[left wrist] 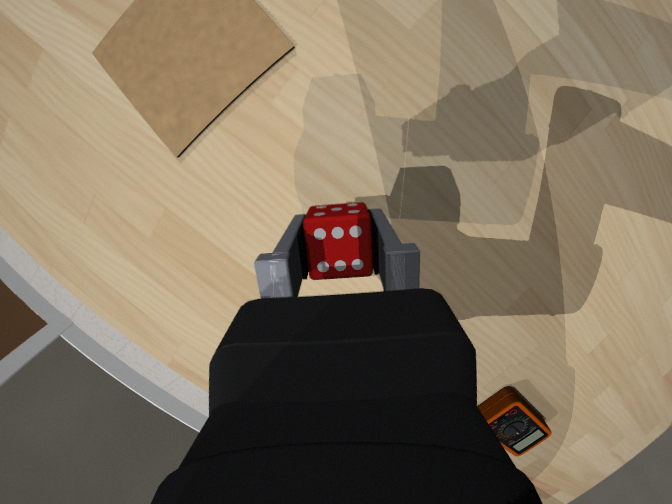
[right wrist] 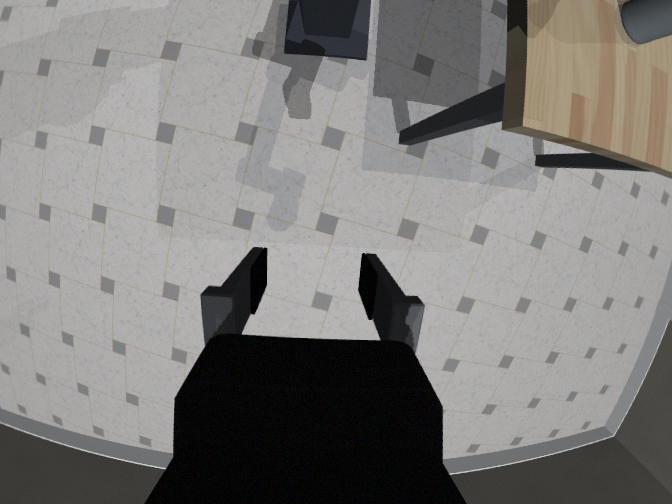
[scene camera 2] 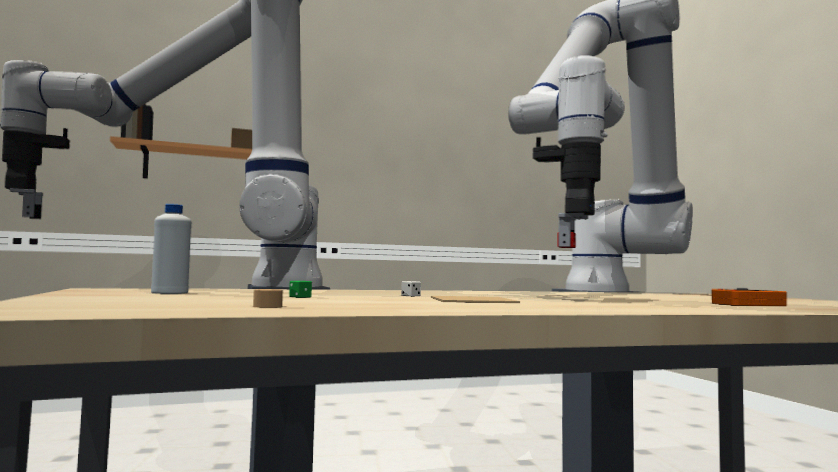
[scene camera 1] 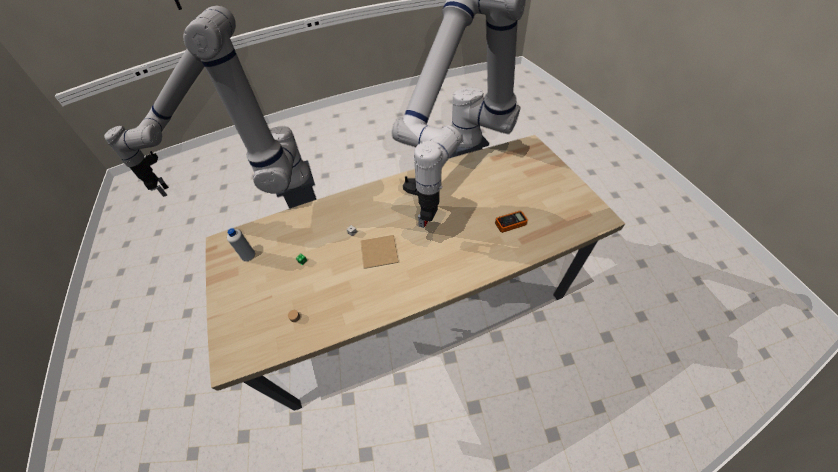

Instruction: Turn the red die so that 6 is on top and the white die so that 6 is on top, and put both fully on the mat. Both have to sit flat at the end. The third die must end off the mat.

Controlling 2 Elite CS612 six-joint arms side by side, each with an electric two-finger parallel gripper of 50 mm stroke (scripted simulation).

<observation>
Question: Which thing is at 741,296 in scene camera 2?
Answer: An orange multimeter.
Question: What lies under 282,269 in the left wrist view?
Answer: The left gripper.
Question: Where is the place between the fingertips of the right gripper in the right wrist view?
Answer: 313,269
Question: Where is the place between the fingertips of the right gripper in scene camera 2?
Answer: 31,217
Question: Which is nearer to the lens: the red die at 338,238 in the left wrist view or the brown mat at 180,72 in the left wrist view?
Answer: The red die.
</observation>
